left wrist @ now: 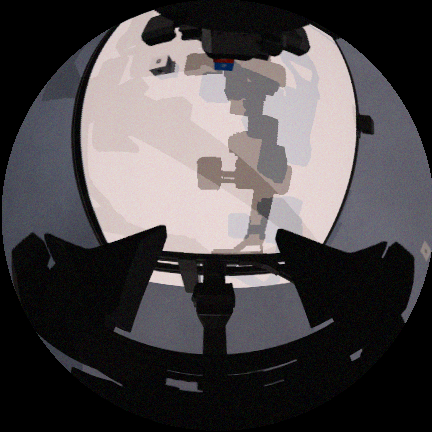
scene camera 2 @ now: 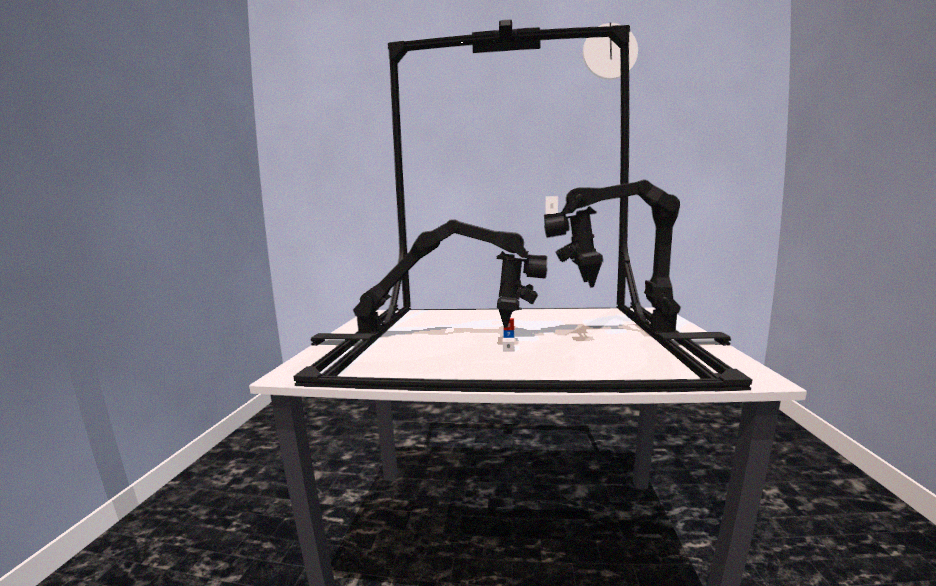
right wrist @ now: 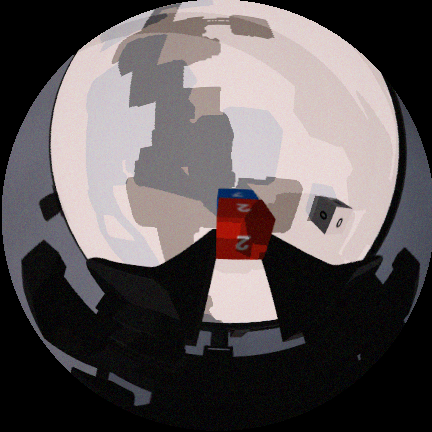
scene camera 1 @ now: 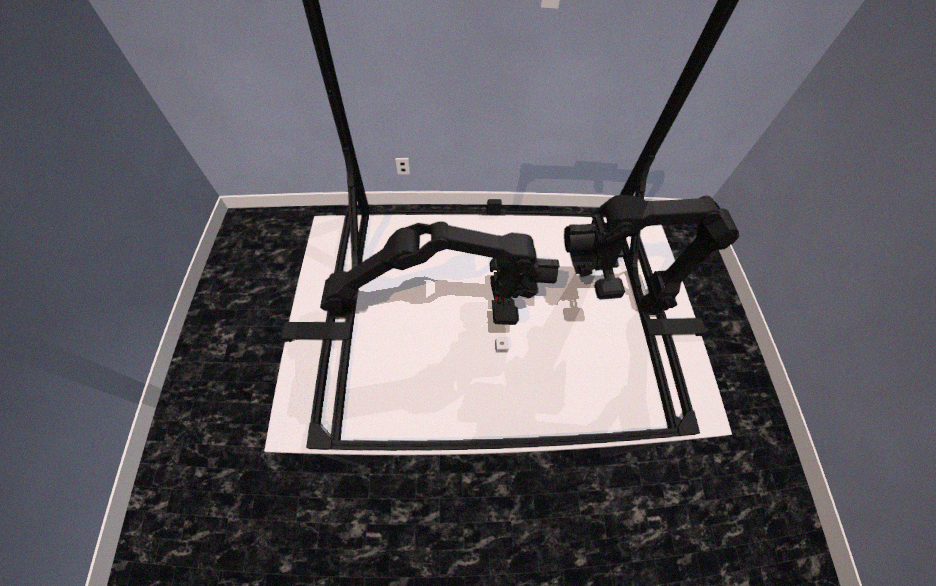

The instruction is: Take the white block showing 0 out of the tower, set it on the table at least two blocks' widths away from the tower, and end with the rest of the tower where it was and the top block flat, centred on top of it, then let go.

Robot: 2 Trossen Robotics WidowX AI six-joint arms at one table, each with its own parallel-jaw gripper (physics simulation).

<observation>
I see my left gripper, my right gripper and a red block showing 2.
My left gripper is seen too in the left wrist view and in scene camera 2. My right gripper shows as well in the left wrist view, in scene camera 2 and in the right wrist view.
</observation>
